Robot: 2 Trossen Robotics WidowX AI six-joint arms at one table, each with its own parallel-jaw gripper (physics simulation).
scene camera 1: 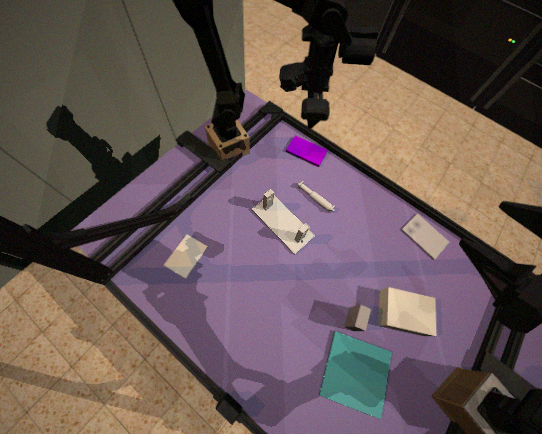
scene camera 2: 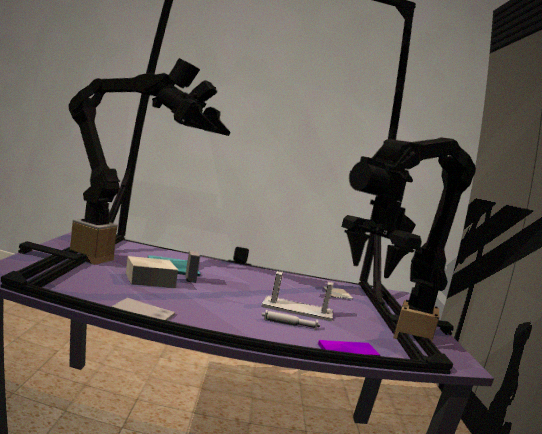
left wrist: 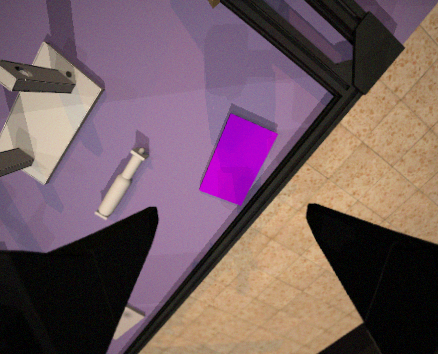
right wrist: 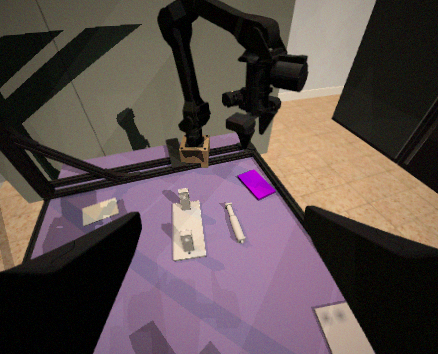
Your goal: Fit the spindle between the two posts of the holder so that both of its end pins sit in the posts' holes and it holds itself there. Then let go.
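Places are measured from the left arm's base along level axes (x ahead, y right, z down), in metres.
Where they show: left gripper, fingertip midpoint: (scene camera 2: 370, 272) (left wrist: 232, 212) (right wrist: 253, 141); right gripper, fingertip midpoint: (scene camera 1: 481, 221) (scene camera 2: 223, 132) (right wrist: 223, 216); left arm's base at its link origin: (scene camera 1: 226, 131) (scene camera 2: 421, 308) (right wrist: 194, 142); right arm's base at its link origin: (scene camera 1: 497, 412) (scene camera 2: 95, 222).
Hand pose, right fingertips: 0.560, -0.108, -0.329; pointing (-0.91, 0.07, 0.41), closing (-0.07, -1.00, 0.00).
Each offset is from my right fingertips to the top centre of the thing, as dx, dy, dz.
The cream spindle @(-0.268, -0.032, +0.384) (scene camera 1: 316, 196) (scene camera 2: 291, 319) (left wrist: 119, 188) (right wrist: 235, 224) lies flat on the purple table beside the holder, apart from it. The holder is a white base plate @(-0.248, +0.097, +0.398) (scene camera 1: 281, 223) (scene camera 2: 300, 308) (left wrist: 55, 117) (right wrist: 188, 225) with two upright grey posts, one near each end; a hole shows in a post in the left wrist view. My left gripper (scene camera 2: 372, 270) (left wrist: 232, 212) is open and empty, high above the table near its edge, by the magenta plate. My right gripper (right wrist: 223, 216) is open and empty, high above the table, with its fingers spread at both sides of its wrist view.
A magenta plate @(-0.425, -0.108, +0.397) (scene camera 1: 307, 151) (scene camera 2: 348, 347) (left wrist: 238, 159) (right wrist: 256, 184) lies near the table's corner. A cream box @(+0.120, -0.037, +0.357) (scene camera 1: 408, 311) (scene camera 2: 151, 272), a small upright block @(+0.063, +0.086, +0.331) (scene camera 1: 358, 318) (scene camera 2: 192, 266) and a teal sheet @(+0.163, +0.151, +0.397) (scene camera 1: 356, 372) lie farther off. Thin pale plates @(-0.002, -0.248, +0.401) (scene camera 1: 426, 236) @(-0.297, +0.374, +0.404) (scene camera 1: 185, 256) lie at either side. Dark rails edge the table.
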